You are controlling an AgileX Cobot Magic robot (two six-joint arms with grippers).
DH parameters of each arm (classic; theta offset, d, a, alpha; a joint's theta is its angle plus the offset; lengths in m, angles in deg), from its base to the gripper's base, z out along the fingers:
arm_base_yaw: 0 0.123 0 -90
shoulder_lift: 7.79 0 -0.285 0
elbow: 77.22 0 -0.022 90
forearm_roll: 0 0.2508 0 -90
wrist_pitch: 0 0 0.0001 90
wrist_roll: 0 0.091 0 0
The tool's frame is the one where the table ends.
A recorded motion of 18 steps. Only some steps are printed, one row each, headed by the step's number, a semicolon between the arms.
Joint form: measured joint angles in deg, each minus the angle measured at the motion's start. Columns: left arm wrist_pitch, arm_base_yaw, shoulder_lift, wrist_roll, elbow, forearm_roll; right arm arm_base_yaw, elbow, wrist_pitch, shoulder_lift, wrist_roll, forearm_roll.
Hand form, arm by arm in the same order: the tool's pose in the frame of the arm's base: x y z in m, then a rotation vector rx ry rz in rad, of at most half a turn. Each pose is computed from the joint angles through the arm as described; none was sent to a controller.
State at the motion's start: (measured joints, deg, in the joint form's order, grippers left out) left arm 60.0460 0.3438 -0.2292 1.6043 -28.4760 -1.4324; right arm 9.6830 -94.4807 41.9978 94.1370 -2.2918 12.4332
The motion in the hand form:
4: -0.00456 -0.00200 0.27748 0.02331 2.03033 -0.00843; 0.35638 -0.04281 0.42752 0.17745 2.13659 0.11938
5: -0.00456 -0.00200 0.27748 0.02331 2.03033 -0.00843; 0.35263 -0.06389 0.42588 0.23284 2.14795 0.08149
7: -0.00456 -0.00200 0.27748 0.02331 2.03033 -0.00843; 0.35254 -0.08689 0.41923 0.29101 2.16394 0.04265
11: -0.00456 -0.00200 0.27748 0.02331 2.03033 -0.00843; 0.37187 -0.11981 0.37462 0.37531 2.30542 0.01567
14: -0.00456 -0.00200 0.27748 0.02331 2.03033 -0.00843; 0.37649 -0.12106 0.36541 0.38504 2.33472 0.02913
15: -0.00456 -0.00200 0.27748 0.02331 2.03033 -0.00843; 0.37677 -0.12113 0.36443 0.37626 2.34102 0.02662
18: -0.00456 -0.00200 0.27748 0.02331 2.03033 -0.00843; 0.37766 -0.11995 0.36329 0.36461 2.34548 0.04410
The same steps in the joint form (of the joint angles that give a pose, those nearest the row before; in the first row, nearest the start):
4: 0.00 0.00 0.00 0.00 0.00 0.00; -18.68 -2.81 3.32 -3.44 -1.09 -0.46
5: 0.00 0.00 0.00 0.00 0.00 0.00; -22.12 -2.81 4.30 -3.38 -1.49 -0.57
7: 0.00 0.00 0.00 0.00 0.00 0.00; -25.67 -2.81 4.70 -2.41 -2.12 -0.63
11: 0.00 0.00 0.00 0.00 0.00 0.00; -29.45 -2.81 7.16 3.90 -2.69 -1.55
14: 0.00 0.00 0.00 0.00 0.00 0.00; -29.45 -2.81 7.73 5.16 -2.58 -1.32
15: 0.00 0.00 0.00 0.00 0.00 0.00; -29.45 -2.81 7.91 5.27 -3.04 -1.32
18: 0.00 0.00 0.00 0.00 0.00 0.00; -29.45 -2.81 8.14 5.44 -4.01 -0.17

